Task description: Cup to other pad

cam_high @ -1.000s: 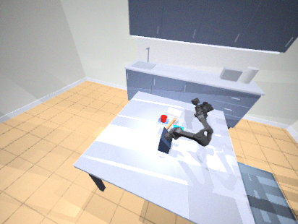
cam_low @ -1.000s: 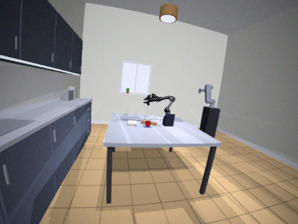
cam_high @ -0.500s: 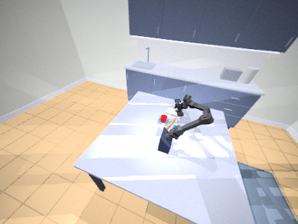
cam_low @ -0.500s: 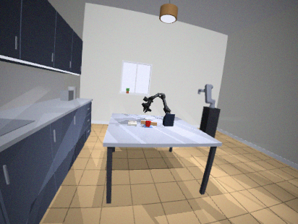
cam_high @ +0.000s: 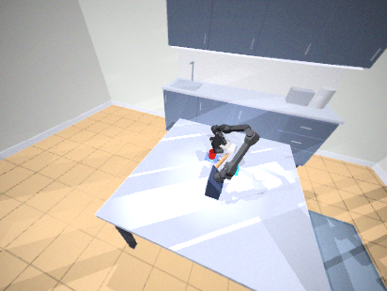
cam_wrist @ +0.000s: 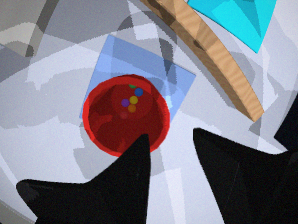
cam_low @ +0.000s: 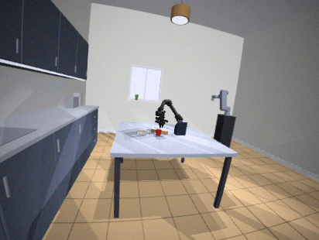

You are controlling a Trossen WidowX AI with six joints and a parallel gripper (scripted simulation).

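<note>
The cup is 3 cm ahead of my gripper tip, 2 cm to the left of it and 6 cm below it. Round my gripper tip: pale flat block: 24 cm ahead, 6 cm to the right, 9 cm below; then wooden block: 8 cm to the right, 9 cm below; then cyan pad: 2 cm behind, 18 cm to the right, 11 cm below.
</note>
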